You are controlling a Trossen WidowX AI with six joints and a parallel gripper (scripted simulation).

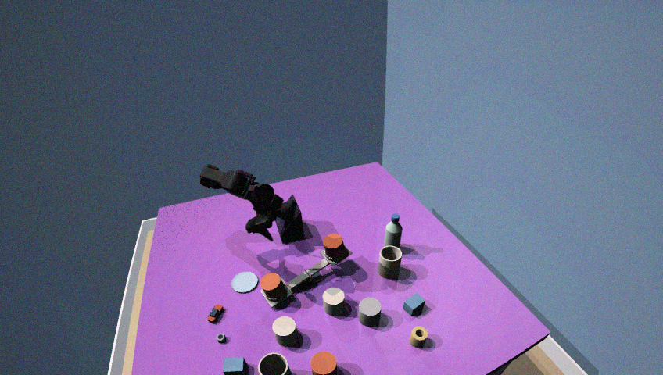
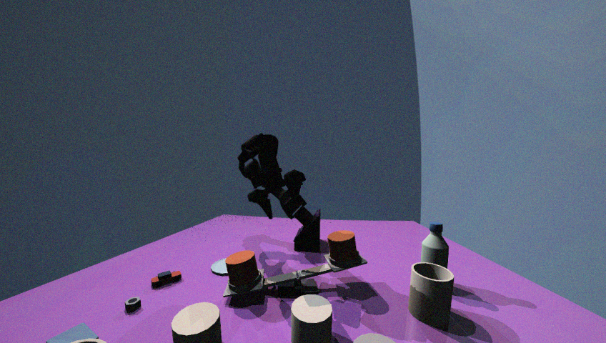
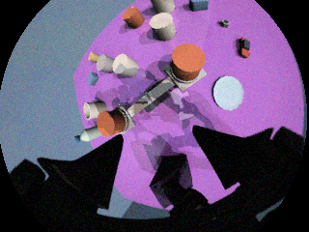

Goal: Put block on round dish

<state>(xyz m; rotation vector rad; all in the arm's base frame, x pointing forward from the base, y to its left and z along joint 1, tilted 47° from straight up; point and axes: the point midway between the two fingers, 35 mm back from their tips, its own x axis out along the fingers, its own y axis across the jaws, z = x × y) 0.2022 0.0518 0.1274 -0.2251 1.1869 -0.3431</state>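
Now: the teal block 11 cm ahead of my gripper tip, 7 cm to the right of it and 14 cm below it. Also, from my gripper tip: nut (25 cm ahead, 27 cm to the right, 17 cm below); pale round dish (2 cm ahead, 18 cm to the right, 17 cm below); toy car (14 cm ahead, 29 cm to the right, 16 cm below).
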